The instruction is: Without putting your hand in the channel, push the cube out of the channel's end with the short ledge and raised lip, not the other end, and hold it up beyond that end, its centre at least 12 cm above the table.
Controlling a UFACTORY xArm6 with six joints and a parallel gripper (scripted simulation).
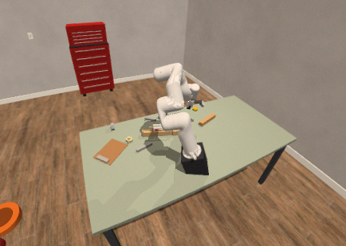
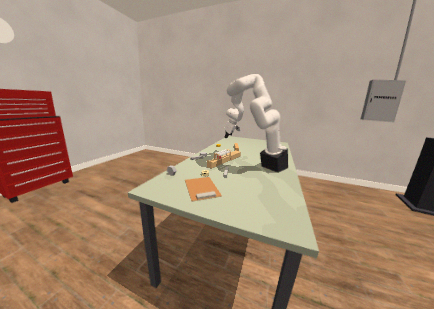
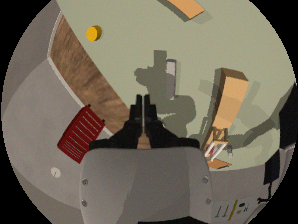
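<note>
Right now the thin grey rod is 230 mm behind my hand, 460 mm to the left of it and 160 mm below it. From my hand the other things lie so: yellow piece: 170 mm ahead, 170 mm to the right, 160 mm below; then wooden block: 40 mm behind, 200 mm to the right, 150 mm below; then wooden channel: 100 mm behind, 270 mm to the left, 110 mm below.
</note>
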